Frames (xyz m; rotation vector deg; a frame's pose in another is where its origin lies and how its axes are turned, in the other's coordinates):
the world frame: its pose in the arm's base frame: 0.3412 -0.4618 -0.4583 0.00 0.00 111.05
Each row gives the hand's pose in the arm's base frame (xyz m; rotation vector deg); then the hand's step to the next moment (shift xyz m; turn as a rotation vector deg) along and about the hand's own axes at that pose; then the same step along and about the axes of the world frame.
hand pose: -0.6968 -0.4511 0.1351 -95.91 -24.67 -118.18
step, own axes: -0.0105 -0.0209 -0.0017 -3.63 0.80 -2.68
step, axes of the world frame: 0.0210 0.0033 -0.0098 -0.97 1.68 -4.15
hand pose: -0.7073 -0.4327 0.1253 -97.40 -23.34 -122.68
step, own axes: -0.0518 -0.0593 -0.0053 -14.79 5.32 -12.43
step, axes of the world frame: 0.0600 0.0000 -0.0513 -6.14 8.09 -17.27
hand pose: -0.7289 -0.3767 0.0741 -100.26 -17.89 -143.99
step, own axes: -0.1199 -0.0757 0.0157 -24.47 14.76 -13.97
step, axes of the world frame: 0.0491 -0.0661 -0.1165 -16.90 8.41 -25.60
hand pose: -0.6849 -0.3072 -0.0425 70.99 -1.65 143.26
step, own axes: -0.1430 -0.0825 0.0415 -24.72 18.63 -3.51
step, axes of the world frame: -0.0237 -0.1384 -0.0963 -24.52 3.90 -18.81
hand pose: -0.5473 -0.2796 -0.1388 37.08 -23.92 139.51
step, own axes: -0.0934 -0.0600 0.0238 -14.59 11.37 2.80
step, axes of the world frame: -0.0451 -0.1020 -0.0213 -17.22 1.77 -7.10
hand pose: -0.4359 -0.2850 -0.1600 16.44 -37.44 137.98
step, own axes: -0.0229 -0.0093 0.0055 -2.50 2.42 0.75
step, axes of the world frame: -0.0162 -0.0194 0.0002 -3.28 0.73 -1.17
